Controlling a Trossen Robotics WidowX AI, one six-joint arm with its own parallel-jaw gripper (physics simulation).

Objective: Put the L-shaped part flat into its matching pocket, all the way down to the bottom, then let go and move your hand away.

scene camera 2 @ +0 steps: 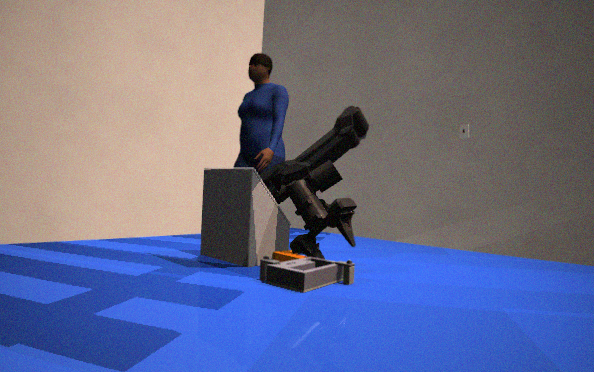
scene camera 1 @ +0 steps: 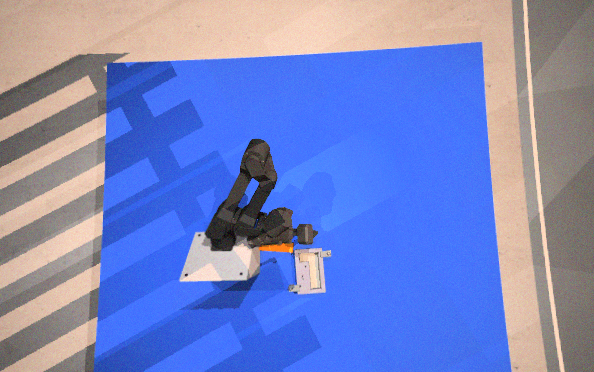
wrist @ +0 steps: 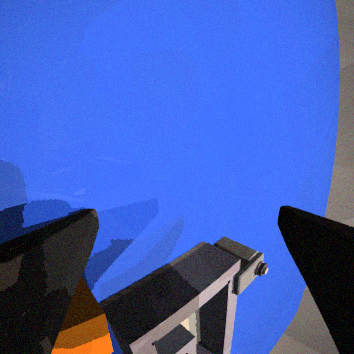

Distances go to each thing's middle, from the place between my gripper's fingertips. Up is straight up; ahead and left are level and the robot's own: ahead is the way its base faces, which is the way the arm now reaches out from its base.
Right now the orange L-shaped part [wrist: 85,319] is 10 cm behind my hand, 3 cm to the right of it and 2 cm below it.
